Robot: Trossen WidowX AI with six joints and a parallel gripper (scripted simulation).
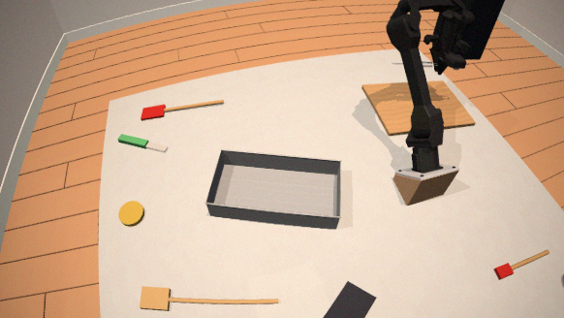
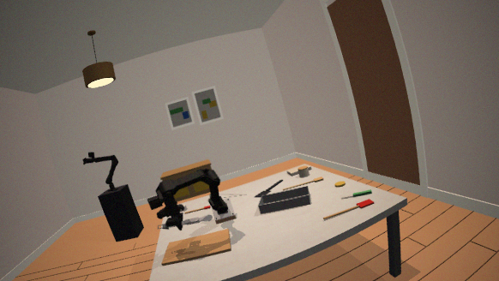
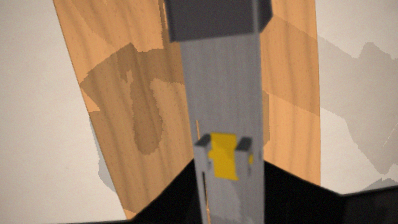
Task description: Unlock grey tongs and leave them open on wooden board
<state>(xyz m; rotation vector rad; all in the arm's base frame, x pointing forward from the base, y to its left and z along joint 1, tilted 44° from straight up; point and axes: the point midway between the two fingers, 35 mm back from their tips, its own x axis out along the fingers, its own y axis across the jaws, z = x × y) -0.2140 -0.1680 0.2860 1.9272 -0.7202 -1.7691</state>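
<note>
Right now the wooden board is 12 cm below my gripper tip, 4 cm ahead of it and 1 cm to the left of it. Round my gripper tip: grey roasting tin: 59 cm ahead, 26 cm to the left, 10 cm below; black slab: 64 cm to the left, 56 cm ahead, 13 cm below; yellow lock piece: 3 cm above, 2 cm behind.
</note>
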